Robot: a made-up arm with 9 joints.
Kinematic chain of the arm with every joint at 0, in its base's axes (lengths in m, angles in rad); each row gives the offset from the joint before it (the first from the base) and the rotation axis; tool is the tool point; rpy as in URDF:
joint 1: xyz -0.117 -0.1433 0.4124 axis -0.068 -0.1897 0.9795
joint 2: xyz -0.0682 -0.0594 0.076 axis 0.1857 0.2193 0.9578
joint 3: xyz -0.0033 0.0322 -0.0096 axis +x
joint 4: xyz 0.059 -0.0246 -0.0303 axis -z
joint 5: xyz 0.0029 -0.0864 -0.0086 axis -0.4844 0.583 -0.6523
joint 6: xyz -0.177 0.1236 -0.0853 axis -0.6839 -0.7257 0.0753
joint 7: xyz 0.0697 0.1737 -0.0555 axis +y
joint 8: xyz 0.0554 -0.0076 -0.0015 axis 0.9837 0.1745 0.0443
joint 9: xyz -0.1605 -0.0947 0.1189 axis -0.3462 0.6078 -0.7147
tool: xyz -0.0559 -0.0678 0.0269 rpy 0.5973 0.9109 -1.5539
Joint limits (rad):
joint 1: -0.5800..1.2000
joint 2: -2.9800..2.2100
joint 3: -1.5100..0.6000
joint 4: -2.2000..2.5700
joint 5: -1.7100..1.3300
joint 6: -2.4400..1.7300
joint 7: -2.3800..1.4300
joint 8: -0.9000..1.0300
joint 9: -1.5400..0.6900
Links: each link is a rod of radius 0.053 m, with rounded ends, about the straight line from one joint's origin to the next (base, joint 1, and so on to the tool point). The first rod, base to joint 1, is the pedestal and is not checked.
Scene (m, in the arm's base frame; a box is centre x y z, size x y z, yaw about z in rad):
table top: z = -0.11
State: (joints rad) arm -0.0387 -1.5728 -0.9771 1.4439 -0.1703 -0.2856 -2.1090 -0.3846 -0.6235
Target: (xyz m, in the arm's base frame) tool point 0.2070 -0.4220 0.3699
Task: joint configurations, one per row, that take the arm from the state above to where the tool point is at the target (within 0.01 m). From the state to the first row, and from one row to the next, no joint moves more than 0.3 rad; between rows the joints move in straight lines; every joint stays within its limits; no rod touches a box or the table.
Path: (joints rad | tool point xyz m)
1: 0.0667 -1.5634 -0.7616 1.4758 -0.0876 -0.4752 -1.9213 -0.4383 -0.6814 | -0.1233 -0.5378 0.1716
2: 0.1720 -1.5539 -0.5460 1.5077 -0.0048 -0.6648 -1.7337 -0.4921 -0.7393 | 0.0812 -0.5057 0.2386
3: 0.2774 -1.5445 -0.3305 1.5397 0.0779 -0.8543 -1.5460 -0.5458 -0.7972 | 0.2070 -0.4220 0.3699

